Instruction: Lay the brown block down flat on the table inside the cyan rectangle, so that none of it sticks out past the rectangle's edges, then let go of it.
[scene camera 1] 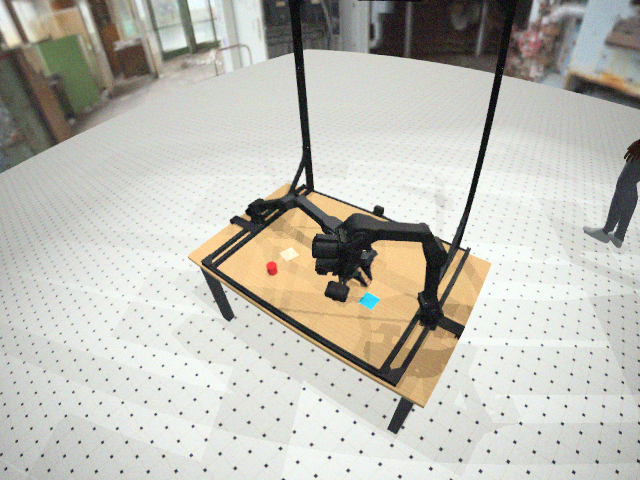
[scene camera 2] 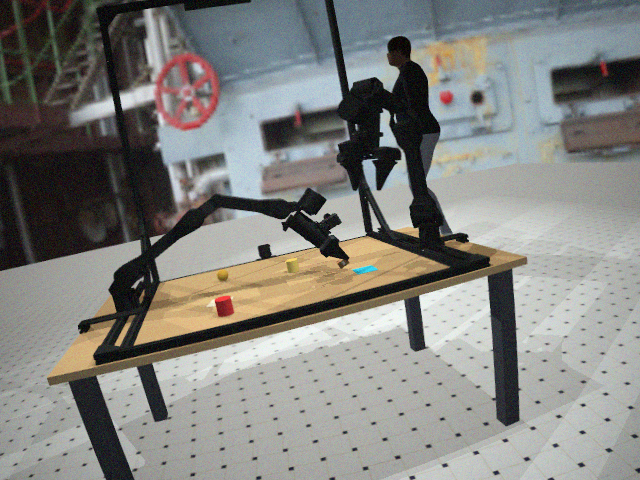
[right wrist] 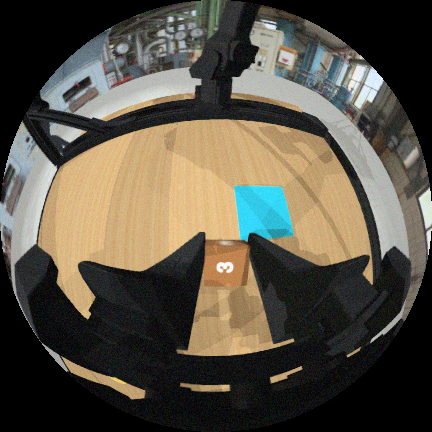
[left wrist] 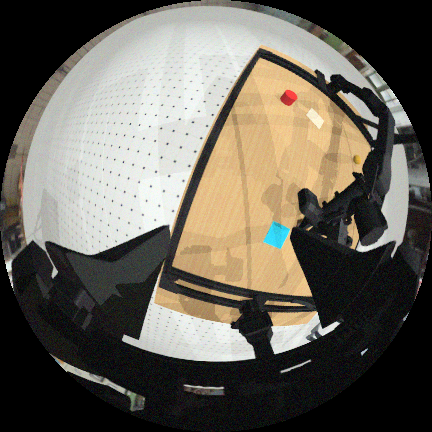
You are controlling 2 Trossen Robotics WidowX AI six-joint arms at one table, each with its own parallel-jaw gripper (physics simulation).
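Frame: origin at the left arm's base, x down, y left, z ahead, level; centimetres.
Where they show: left gripper, fingertip midpoint: (scene camera 2: 366,190) (left wrist: 233,232); right gripper, fingertip midpoint: (scene camera 1: 369,283) (scene camera 2: 347,257) (right wrist: 226,237); left arm's base, link origin: (scene camera 1: 428,319) (scene camera 2: 431,244) (right wrist: 214,100) (left wrist: 249,305); right arm's base, link origin: (scene camera 1: 257,221) (scene camera 2: 128,309) (left wrist: 329,89).
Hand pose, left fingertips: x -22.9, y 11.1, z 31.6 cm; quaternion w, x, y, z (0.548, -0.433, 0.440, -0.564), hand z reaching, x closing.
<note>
Each offset is from my left fingertips to the top centre of the thing. "pt": to the spot under its first point.
The brown block @[dx +20.7, dy -22.9, dz -5.0 cm] (scene camera 1: 367,282) (scene camera 2: 343,264) (right wrist: 225,267), marked with a white 3, is between the fingers of my right gripper (right wrist: 226,237), which is shut on it. In scene camera 2 the block looks tilted and low over the table; whether it touches the wood I cannot tell. The cyan rectangle @[pt dx +24.6, dy -16.4, dz -8.0 cm] (scene camera 1: 369,300) (scene camera 2: 365,270) (left wrist: 276,235) (right wrist: 264,210) lies flat on the table. In scene camera 2 the block is left of it; in the right wrist view it is below the rectangle's lower left corner. My left gripper (scene camera 2: 368,188) (left wrist: 233,232) is open and empty, high above the table.
A red cylinder @[dx +20.6, dy -21.0, dz +35.0 cm] (scene camera 1: 271,268) (scene camera 2: 224,305) (left wrist: 288,97) stands near a cream rectangle @[pt dx +24.6, dy -33.3, dz +32.0 cm] (scene camera 1: 289,253) (left wrist: 315,118). A yellow cylinder @[dx +20.9, dy -39.9, dz +3.2 cm] (scene camera 2: 292,265) and a yellow ball @[dx +20.9, dy -56.0, dz +21.8 cm] (scene camera 2: 222,275) (left wrist: 357,159) are farther back. Black rails run along the table's edges. In scene camera 1 the left arm overlaps the right gripper.
</note>
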